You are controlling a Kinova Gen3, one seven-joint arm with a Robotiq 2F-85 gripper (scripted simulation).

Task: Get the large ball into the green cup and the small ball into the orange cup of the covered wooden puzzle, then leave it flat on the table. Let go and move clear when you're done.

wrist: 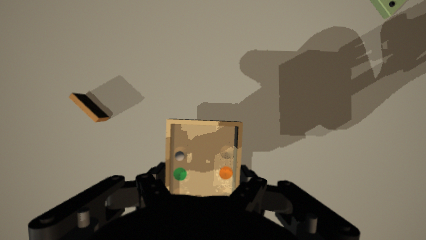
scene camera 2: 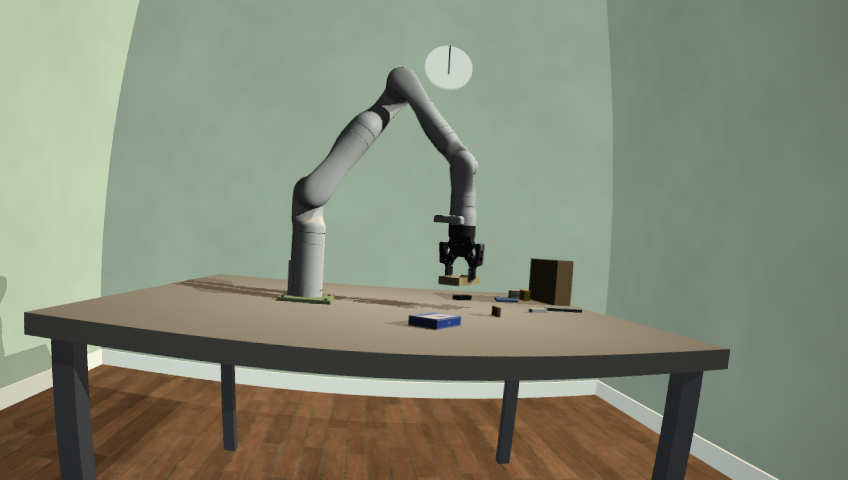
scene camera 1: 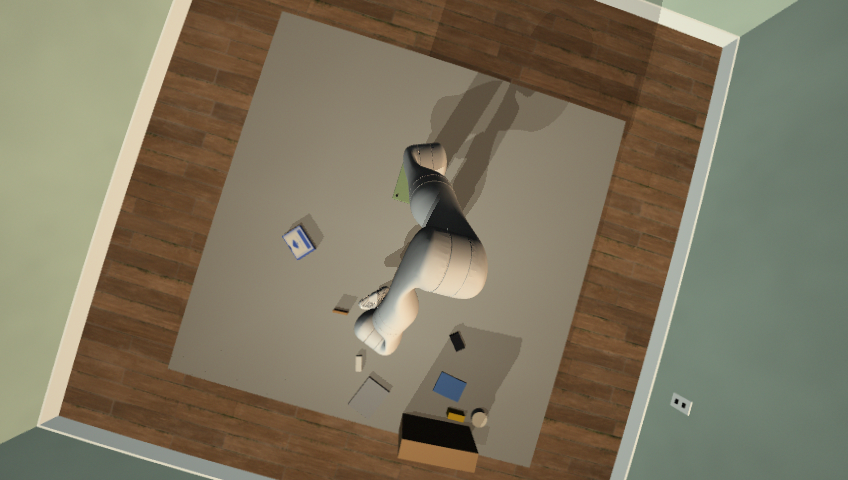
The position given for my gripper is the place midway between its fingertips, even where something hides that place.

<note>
I see my gripper (scene camera 2: pixel 459 280) and a brown box (scene camera 2: pixel 550 282).
My gripper shows as well in the wrist view (wrist: pixel 203 173). The wrist view misses the brown box: it is out of frame.
</note>
